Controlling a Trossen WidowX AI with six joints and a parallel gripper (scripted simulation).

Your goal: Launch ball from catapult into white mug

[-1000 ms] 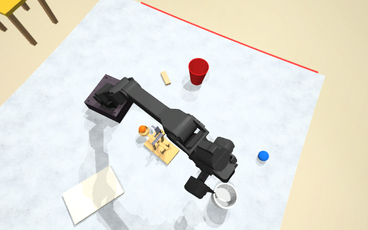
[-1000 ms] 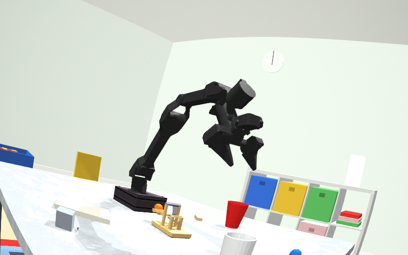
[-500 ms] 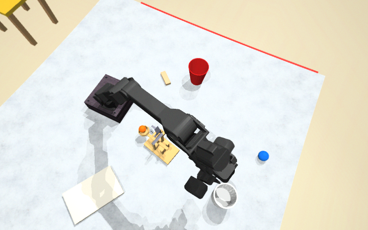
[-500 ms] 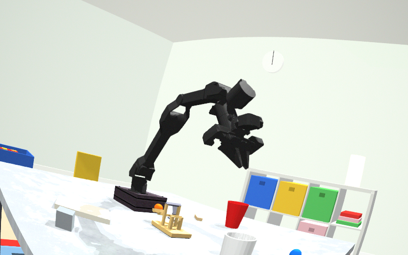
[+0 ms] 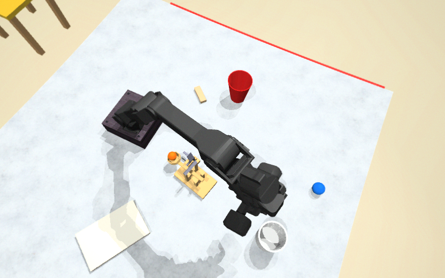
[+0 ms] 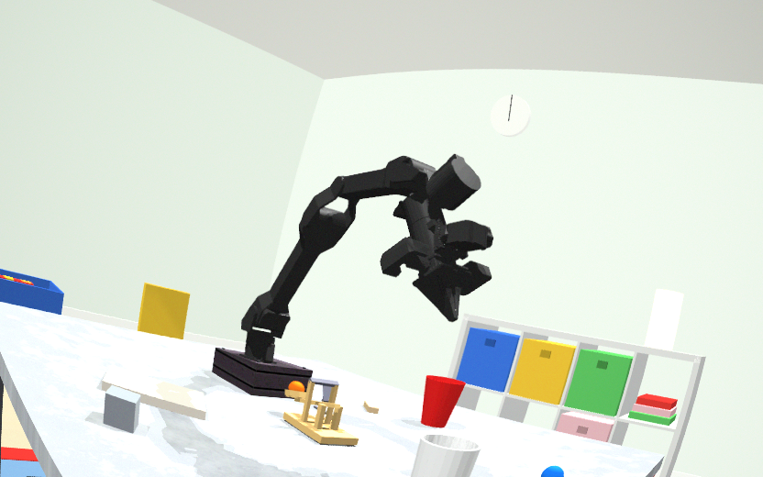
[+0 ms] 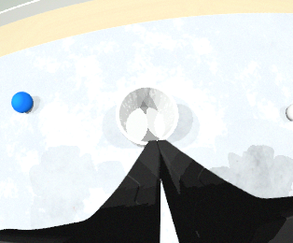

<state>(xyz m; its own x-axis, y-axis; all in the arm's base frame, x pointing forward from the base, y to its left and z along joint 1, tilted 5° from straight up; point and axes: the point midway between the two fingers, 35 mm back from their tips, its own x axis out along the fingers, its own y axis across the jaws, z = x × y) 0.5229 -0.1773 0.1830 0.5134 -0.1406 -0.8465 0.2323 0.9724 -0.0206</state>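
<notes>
My gripper tip is 35 cm past the orange ball, 21 cm above it and 12 cm to the right of it. Also, from my gripper tip: blue ball (25 cm below, 21 cm to the left, 18 cm ahead); tan wooden catapult (28 cm behind, 22 cm below, 12 cm to the left); white mug (24 cm below, 6 cm ahead, 2 cm to the right).
</notes>
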